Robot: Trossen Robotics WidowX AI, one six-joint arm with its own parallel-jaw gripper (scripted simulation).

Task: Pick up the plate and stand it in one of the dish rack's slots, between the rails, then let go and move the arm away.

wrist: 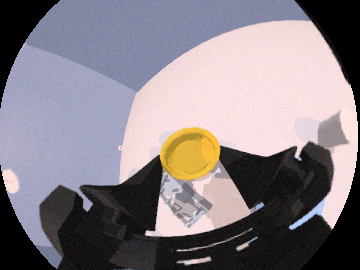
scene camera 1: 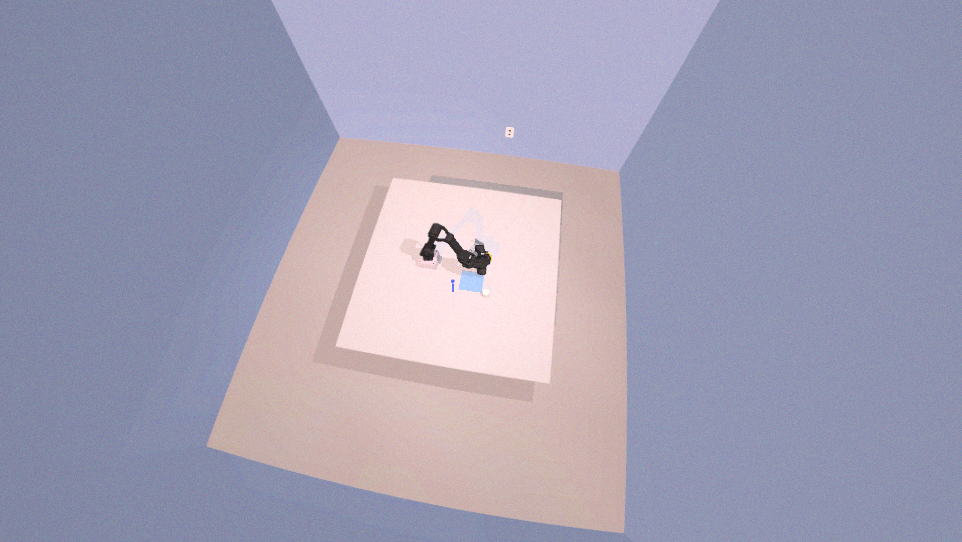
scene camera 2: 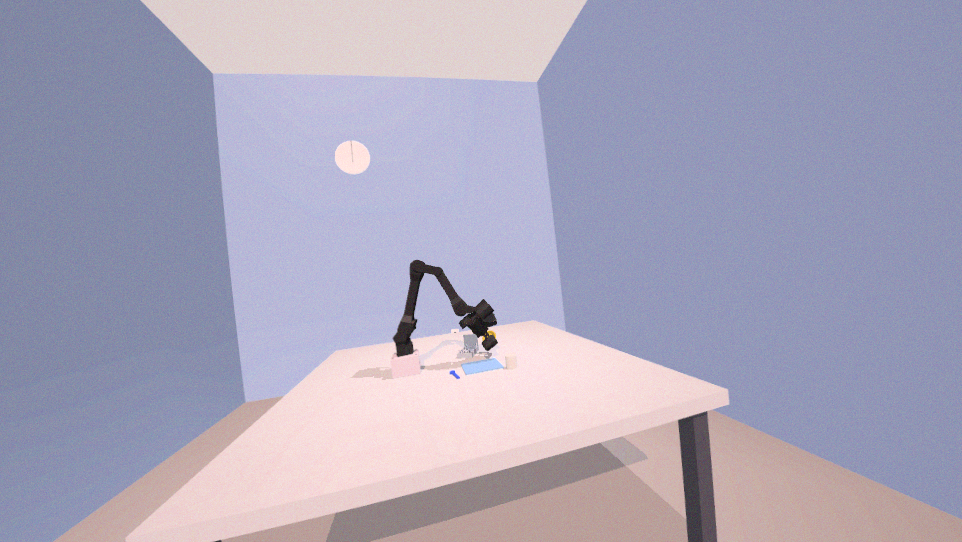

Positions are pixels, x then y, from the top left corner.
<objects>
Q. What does my gripper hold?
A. A yellow plate.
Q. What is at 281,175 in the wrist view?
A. My gripper.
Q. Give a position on a yellow plate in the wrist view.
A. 192,152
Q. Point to a grey wire dish rack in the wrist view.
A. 188,205
</objects>
